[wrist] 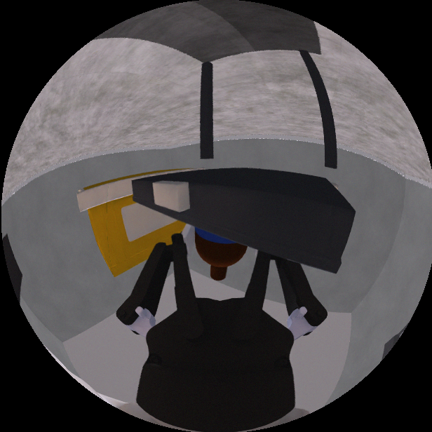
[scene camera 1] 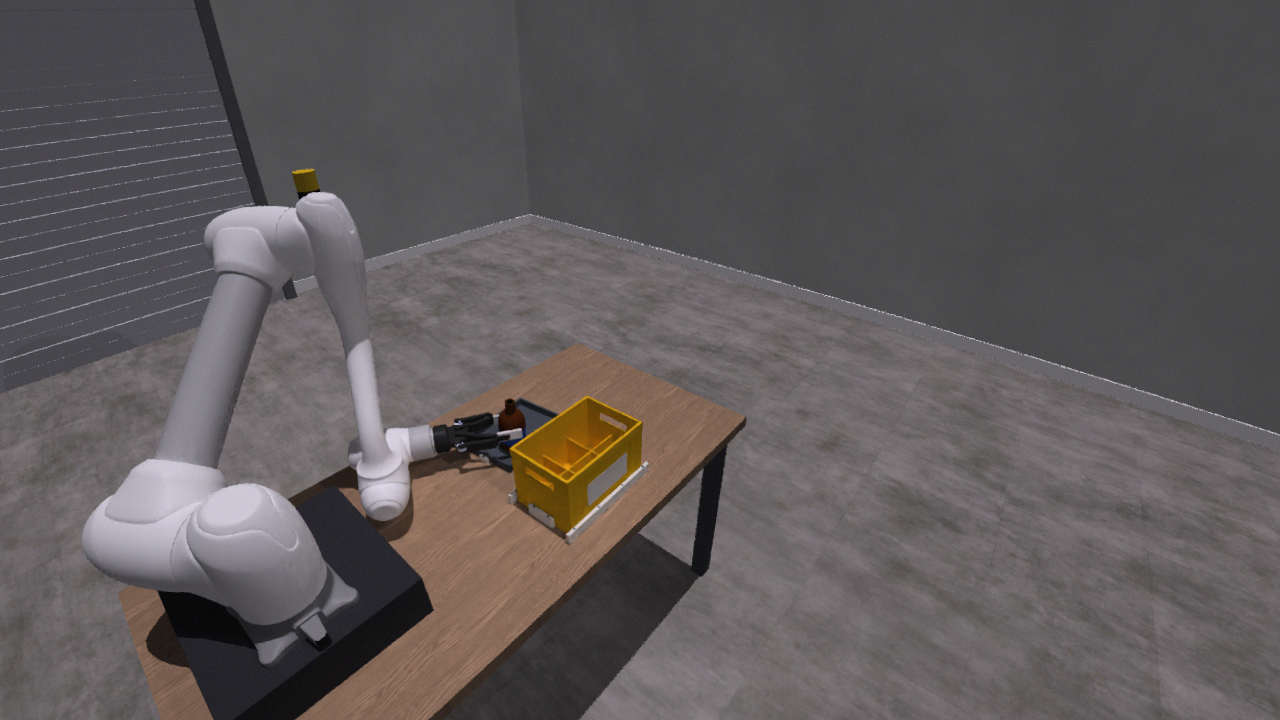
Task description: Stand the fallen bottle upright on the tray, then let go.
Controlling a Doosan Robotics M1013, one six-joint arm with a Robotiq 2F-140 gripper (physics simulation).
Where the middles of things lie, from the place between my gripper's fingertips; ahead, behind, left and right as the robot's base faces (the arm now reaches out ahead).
Labels:
My gripper is now 2 cm past the brown bottle [scene camera 1: 511,418], 1 cm to the right of it and 1 cm below it.

